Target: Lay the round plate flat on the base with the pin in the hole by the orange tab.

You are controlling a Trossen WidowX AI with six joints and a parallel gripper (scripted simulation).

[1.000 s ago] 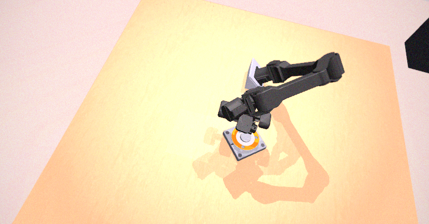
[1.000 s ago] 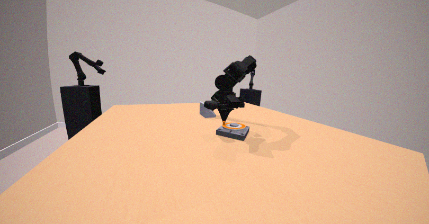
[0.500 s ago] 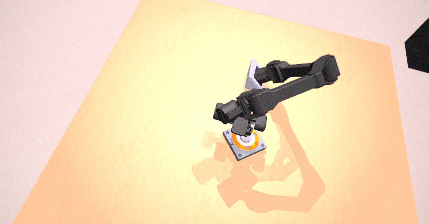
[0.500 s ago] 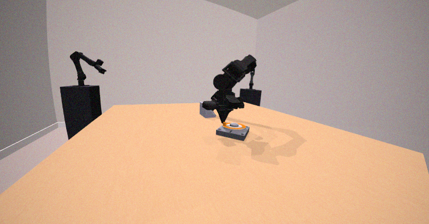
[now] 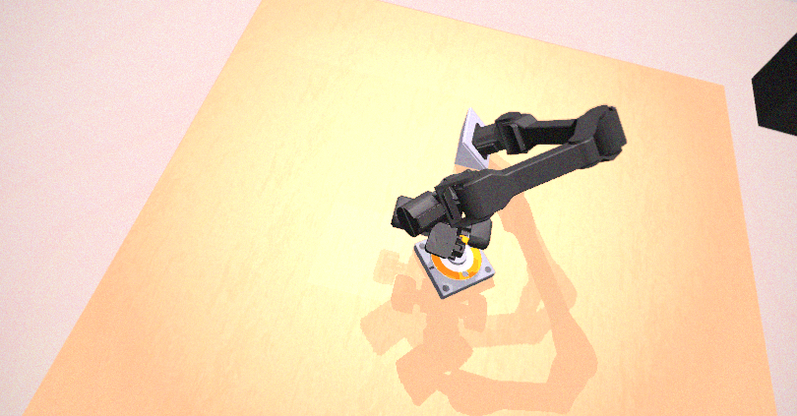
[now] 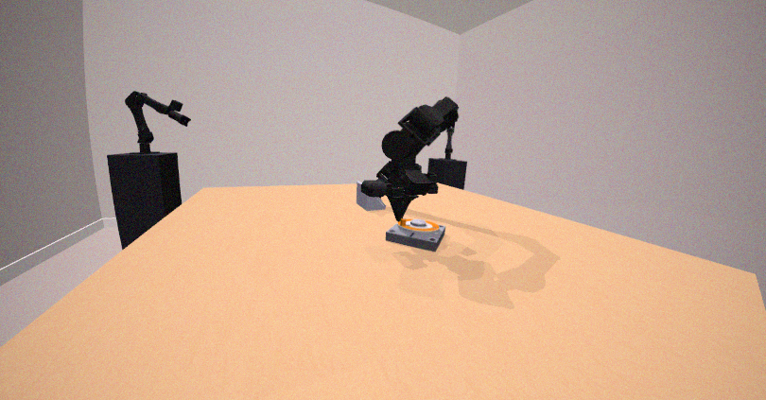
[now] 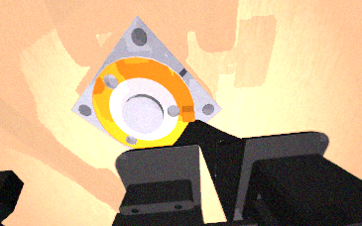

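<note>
The square grey base lies 10 mm ahead of my gripper tip, 50 mm to the left of it and 20 mm below it.
</note>
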